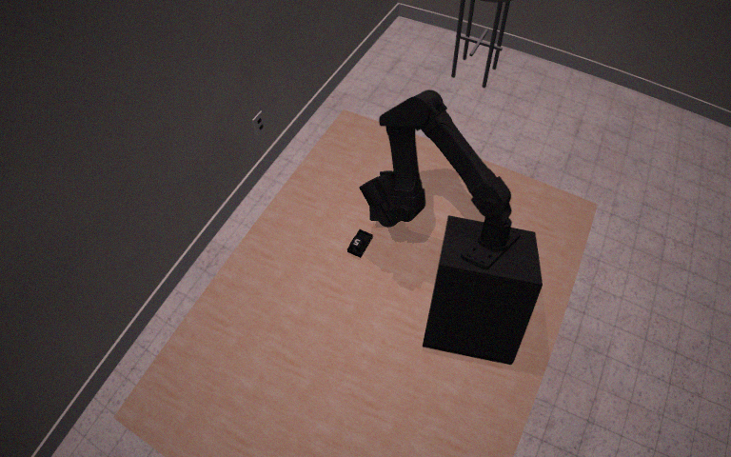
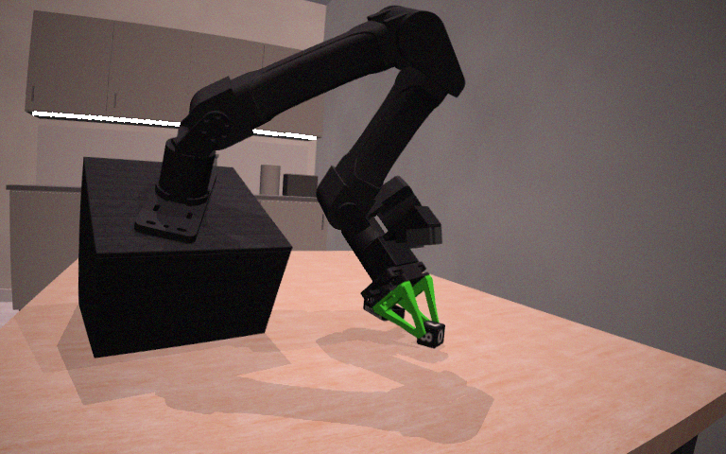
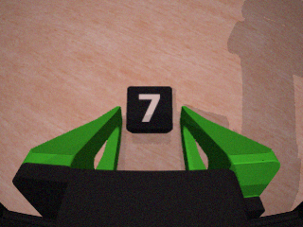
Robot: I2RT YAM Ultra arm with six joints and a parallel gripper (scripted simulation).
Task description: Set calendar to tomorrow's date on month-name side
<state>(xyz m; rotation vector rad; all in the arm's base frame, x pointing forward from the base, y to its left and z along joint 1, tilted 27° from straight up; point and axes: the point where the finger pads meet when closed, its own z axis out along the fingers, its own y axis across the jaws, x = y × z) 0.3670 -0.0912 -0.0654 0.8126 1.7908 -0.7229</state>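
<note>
Right now the black cube is 10 mm to the right of my hand, 10 mm below it and 10 mm ahead of it. Round my hand: black tray (150 mm to the left, 10 mm below, 10 mm behind).
</note>
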